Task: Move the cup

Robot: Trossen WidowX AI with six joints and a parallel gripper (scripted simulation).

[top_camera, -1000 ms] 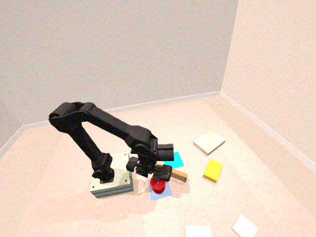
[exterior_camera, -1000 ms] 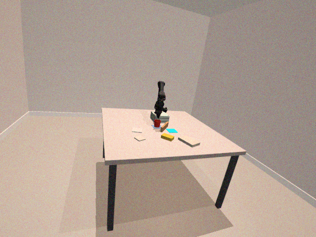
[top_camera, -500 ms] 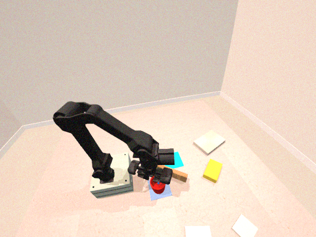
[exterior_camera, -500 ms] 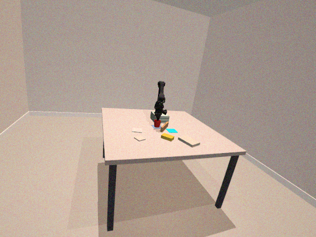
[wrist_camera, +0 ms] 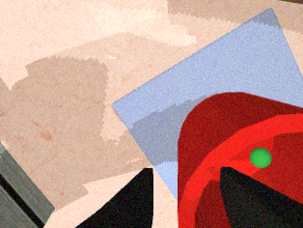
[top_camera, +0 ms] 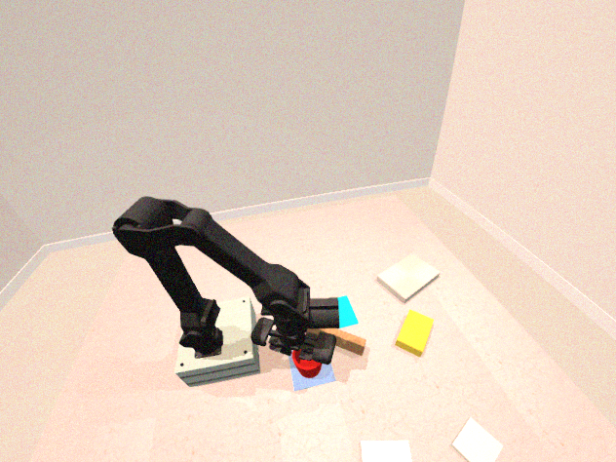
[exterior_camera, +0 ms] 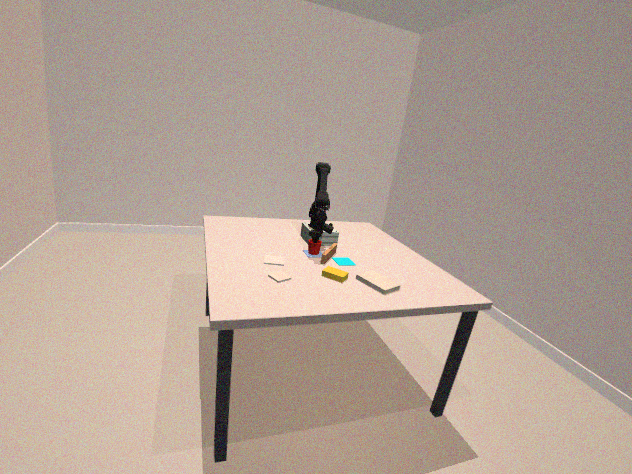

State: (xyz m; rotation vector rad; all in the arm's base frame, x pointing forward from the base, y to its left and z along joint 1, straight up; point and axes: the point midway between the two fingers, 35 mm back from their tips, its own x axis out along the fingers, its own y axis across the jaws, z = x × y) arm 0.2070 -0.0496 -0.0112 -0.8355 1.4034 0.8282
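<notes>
Right now my gripper tip is 30 mm short of the red cup, 20 mm to the left of it and 10 mm above it. The rest, counted from my gripper tip: wooden bar (80 mm ahead, 60 mm to the left, 30 mm below); light blue pad (50 mm below, 30 mm ahead, 10 mm to the right); green marble (40 mm ahead, 30 mm to the right, 30 mm below).
</notes>
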